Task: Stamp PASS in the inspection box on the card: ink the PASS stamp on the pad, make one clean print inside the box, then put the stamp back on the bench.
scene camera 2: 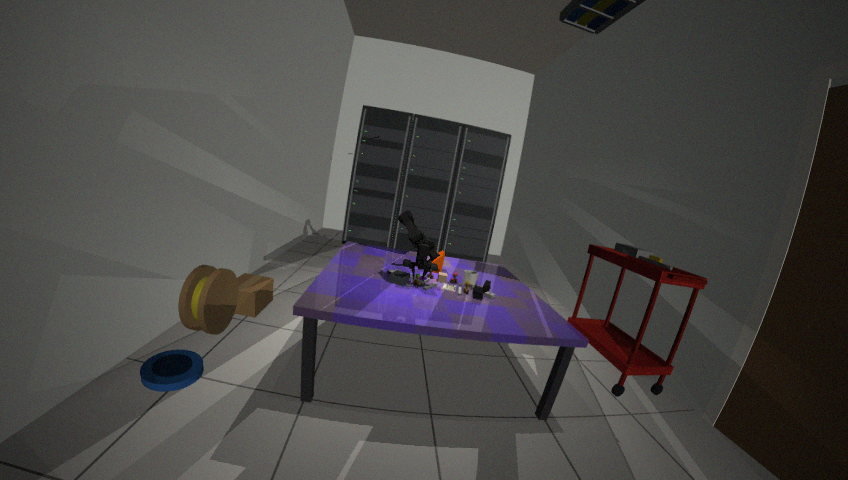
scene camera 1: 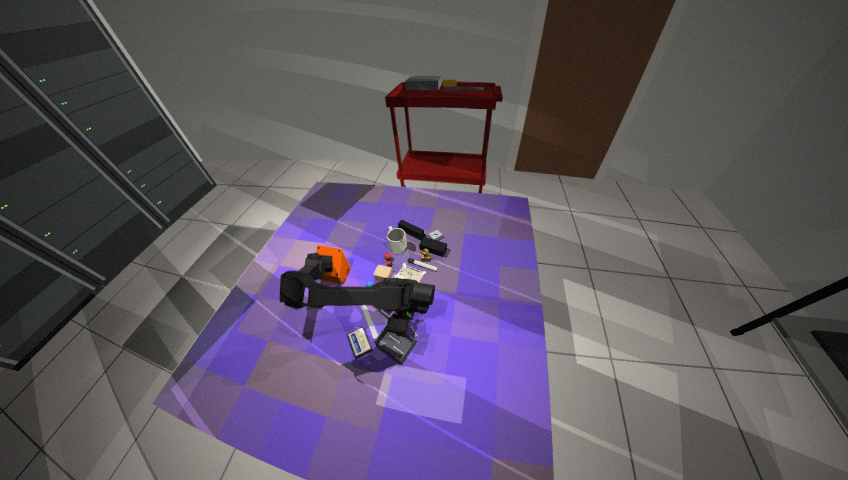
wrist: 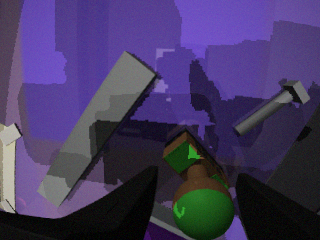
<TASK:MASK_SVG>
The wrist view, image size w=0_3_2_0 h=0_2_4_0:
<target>gripper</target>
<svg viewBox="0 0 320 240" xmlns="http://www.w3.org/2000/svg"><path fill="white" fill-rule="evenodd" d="M237 175L235 187L237 204L240 207L241 219L243 219L244 227L247 229L245 232L247 232L248 240L320 240L320 215L309 211L304 205L295 203L295 200L289 199L288 196L285 197L283 193L268 187L267 184L261 183L256 177L251 177L247 173L239 173ZM159 168L152 167L152 165L151 167L144 168L143 171L137 173L127 183L113 189L109 195L100 197L95 203L88 204L87 207L80 208L79 211L75 211L71 215L57 217L57 219L17 215L17 213L0 211L0 240L144 240L145 232L148 229L149 216L151 216L153 203L155 203L157 171L159 171Z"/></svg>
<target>grey bar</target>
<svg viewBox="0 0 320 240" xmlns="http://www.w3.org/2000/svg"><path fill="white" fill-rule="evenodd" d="M131 52L124 51L120 59L117 60L115 67L109 71L107 77L105 77L103 83L101 83L99 89L93 95L91 103L81 113L79 120L76 121L71 135L68 136L67 141L61 147L59 155L53 160L47 175L45 175L39 185L39 189L37 189L41 196L44 196L45 199L49 200L49 203L56 205L57 208L67 199L69 193L75 188L77 181L81 179L89 165L96 159L97 153L111 139L113 133L116 132L116 128L119 127L127 113L131 111L139 97L144 95L149 85L156 79L157 73L147 67L143 61L137 60L136 56L133 56Z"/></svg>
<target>bolt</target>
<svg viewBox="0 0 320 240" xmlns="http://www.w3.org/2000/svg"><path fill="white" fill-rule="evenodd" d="M304 85L300 81L288 80L287 84L283 85L285 88L283 93L280 93L276 99L272 99L268 104L265 104L265 107L259 109L256 113L252 113L251 116L248 116L247 119L236 125L237 133L243 137L245 133L251 131L261 121L264 121L269 116L273 116L273 113L279 111L289 101L305 104L305 101L308 101L311 97L305 91Z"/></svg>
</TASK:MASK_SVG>
